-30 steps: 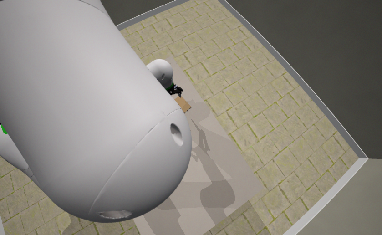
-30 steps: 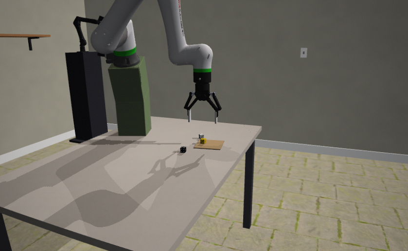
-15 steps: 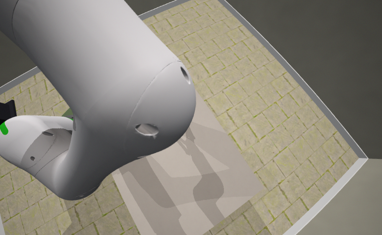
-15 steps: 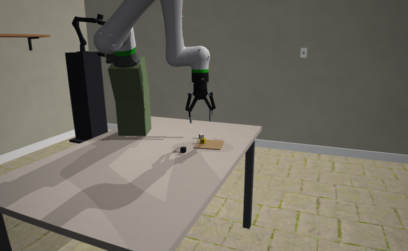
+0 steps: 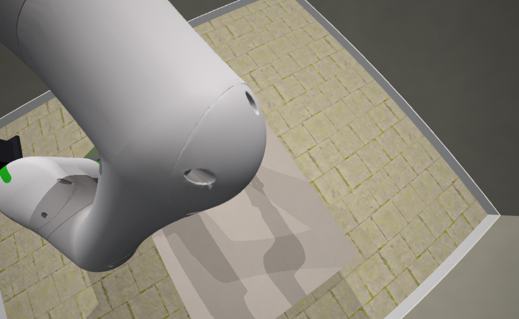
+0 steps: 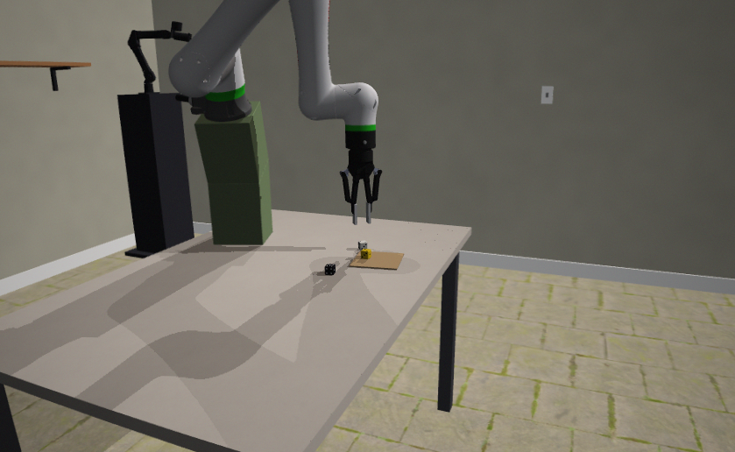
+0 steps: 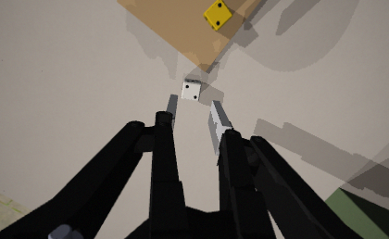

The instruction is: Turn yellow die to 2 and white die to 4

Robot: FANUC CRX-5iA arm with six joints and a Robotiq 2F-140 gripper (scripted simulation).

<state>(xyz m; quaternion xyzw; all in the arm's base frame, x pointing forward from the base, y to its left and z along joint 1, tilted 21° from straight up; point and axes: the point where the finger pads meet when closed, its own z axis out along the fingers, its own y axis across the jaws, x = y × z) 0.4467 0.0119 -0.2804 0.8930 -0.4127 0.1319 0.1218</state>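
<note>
The white die is 110 mm below my hand. Also, from my hand: tan mat 90 mm ahead, 90 mm to the right, 120 mm below; then black die 10 mm ahead, 240 mm to the right, 110 mm below; then yellow die 50 mm ahead, 90 mm to the right, 100 mm below.
</note>
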